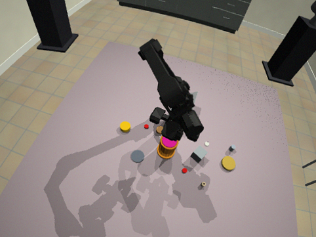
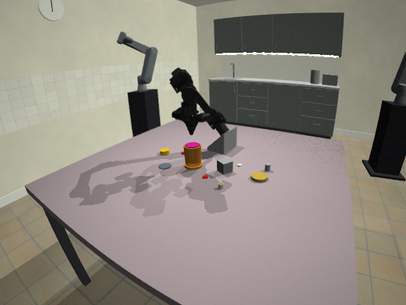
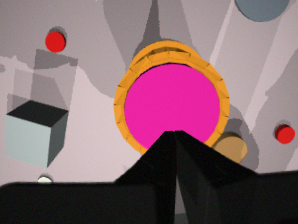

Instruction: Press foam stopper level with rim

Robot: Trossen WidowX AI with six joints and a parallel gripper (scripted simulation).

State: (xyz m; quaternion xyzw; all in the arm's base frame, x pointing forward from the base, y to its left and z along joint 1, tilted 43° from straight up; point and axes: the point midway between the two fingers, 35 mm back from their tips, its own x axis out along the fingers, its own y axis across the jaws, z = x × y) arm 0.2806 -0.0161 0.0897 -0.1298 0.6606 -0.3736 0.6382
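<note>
The magenta foam stopper lies 9 cm below my hand. The rest, counted from my hand: grey cube 16 cm below, 15 cm to the left; then red button 18 cm below, 10 cm to the left, 8 cm ahead; then brown disc 18 cm below, 10 cm behind, 4 cm to the right.
</note>
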